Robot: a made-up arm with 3 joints.
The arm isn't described. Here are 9 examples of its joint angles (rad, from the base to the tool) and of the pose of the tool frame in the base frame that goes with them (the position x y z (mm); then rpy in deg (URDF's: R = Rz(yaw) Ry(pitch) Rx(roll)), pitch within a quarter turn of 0, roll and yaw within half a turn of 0).
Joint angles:
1: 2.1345 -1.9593 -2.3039
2: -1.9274 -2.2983 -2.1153
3: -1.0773 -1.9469 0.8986
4: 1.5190 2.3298 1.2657
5: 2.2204 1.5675 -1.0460
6: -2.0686 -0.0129 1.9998
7: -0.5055 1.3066 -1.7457
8: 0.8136 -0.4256 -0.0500
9: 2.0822 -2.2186 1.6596
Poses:
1: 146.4 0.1 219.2 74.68 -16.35 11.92
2: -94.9 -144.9 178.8 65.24 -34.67 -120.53
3: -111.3 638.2 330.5 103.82 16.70 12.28
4: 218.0 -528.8 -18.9 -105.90 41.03 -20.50
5: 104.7 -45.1 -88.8 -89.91 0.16 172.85
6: -686.9 161.6 305.6 178.22 -65.41 -59.86
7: -280.7 264.4 -87.2 -92.70 14.90 -71.41
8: 656.6 246.4 -116.0 24.41 2.61 -45.43
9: -131.9 -525.6 191.3 86.16 36.95 144.33
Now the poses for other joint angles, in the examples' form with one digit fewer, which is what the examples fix.
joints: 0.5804 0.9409 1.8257
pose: 734 206 39 -100.4 -34.8 74.6
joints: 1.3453 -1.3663 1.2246
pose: 525 -432 280 86.0 -11.0 -146.9
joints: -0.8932 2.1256 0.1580
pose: 228 250 102 -121.5 4.8 58.9
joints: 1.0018 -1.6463 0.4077
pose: 716 -27 311 94.0 1.7 -80.7
